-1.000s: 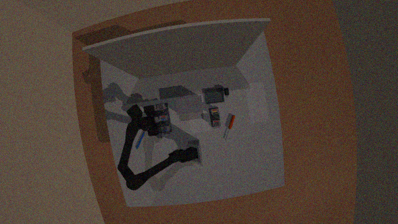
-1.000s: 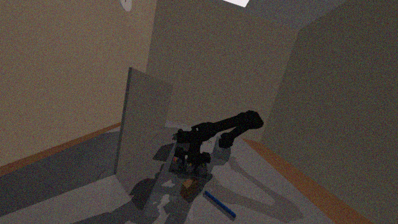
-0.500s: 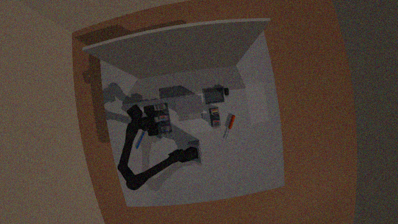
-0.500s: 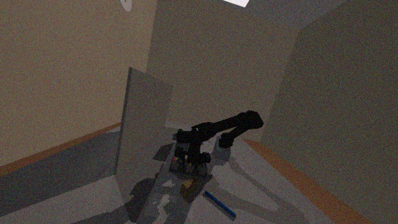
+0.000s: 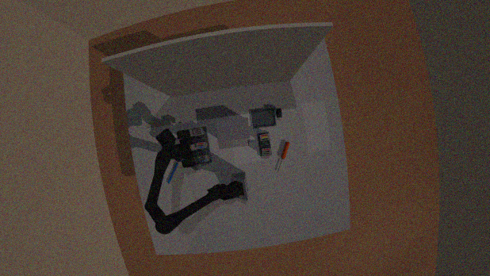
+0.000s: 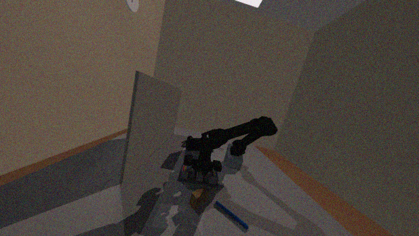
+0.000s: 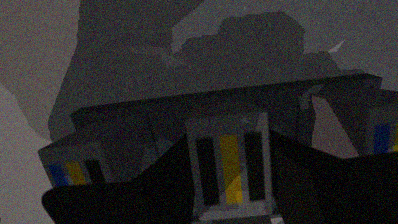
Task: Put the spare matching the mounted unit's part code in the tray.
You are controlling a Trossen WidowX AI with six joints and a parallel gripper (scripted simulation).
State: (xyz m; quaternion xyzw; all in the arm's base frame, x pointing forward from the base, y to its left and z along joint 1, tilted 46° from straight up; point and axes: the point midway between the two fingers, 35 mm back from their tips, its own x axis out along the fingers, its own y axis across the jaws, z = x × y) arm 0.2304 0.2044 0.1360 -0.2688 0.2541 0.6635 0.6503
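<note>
Now: gripper tip 120 mm short of the black puck, 500 mm to the left of it and 10 mm below it. From my gripper tip the other things lie so: dark spare: 30 mm above; then brown block: 10 mm behind, 120 mm to the left, 10 mm above; then blue bar: 140 mm behind, 150 mm to the left, 10 mm below.
</note>
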